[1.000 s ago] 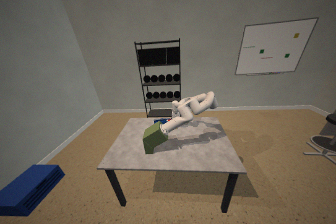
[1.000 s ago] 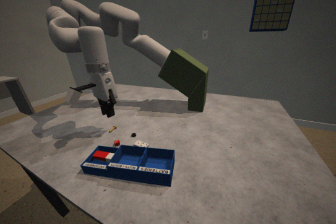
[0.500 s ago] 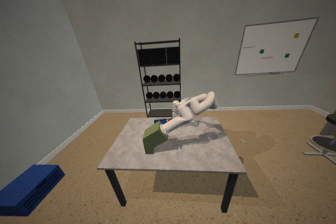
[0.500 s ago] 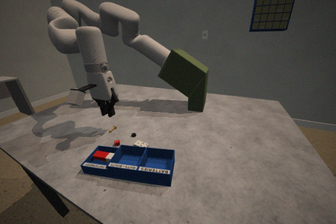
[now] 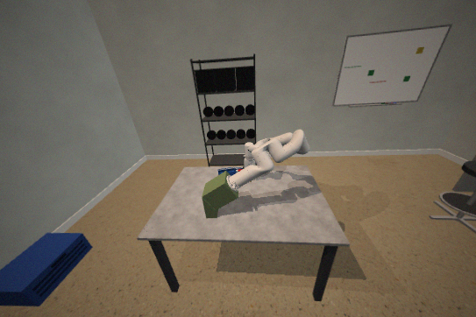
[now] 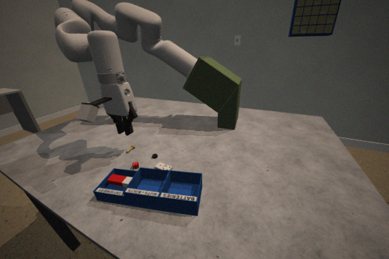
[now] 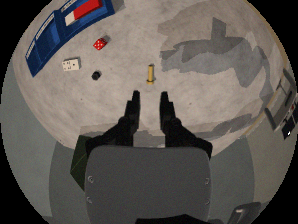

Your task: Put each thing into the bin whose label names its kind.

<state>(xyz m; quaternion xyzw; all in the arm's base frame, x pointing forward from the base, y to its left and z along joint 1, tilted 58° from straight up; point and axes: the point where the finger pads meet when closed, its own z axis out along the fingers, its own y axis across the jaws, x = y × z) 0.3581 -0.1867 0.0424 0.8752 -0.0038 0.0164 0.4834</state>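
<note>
Now: the brass bolt 9 cm below my hand and 1 cm behind it. Also, from my hand: black nut 11 cm to the left, 9 cm below; then red die 9 cm below, 8 cm to the left, 7 cm ahead; then small silver piece 15 cm ahead, 10 cm to the left, 8 cm below.
</note>
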